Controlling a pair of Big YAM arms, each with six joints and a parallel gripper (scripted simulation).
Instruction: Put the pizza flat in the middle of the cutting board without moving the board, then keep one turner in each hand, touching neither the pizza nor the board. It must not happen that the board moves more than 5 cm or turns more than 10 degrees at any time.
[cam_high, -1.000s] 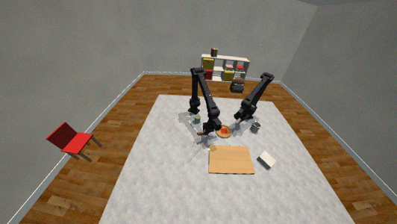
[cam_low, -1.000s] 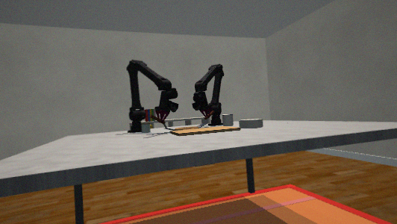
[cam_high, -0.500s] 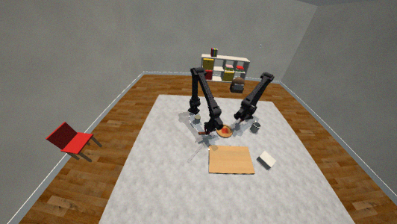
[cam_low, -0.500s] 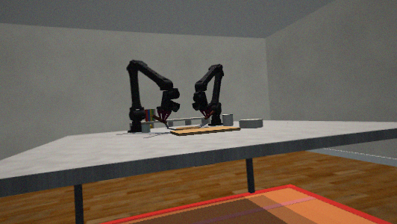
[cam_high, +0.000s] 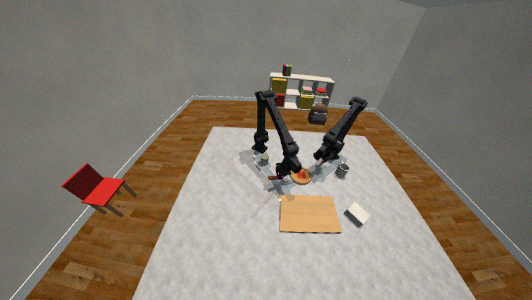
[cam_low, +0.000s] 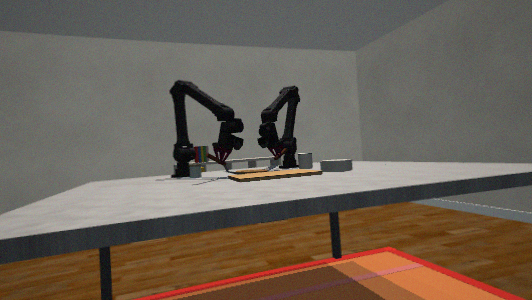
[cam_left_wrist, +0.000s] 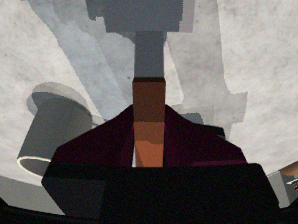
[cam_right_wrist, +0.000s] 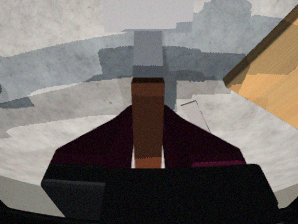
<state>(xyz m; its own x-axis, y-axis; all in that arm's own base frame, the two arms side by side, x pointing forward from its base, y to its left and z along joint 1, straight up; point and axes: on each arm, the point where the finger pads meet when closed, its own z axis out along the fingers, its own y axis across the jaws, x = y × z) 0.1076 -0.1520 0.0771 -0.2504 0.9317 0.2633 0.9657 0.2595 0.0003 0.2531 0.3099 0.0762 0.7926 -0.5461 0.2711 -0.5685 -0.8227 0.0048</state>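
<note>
My right hand is 10 cm past the pizza, 17 cm to the right of it and 7 cm above it. Also, from my right hand: wooden cutting board: 19 cm ahead, 21 cm to the left, 7 cm below; then cup: 19 cm behind, 12 cm to the right, 4 cm below.
</note>
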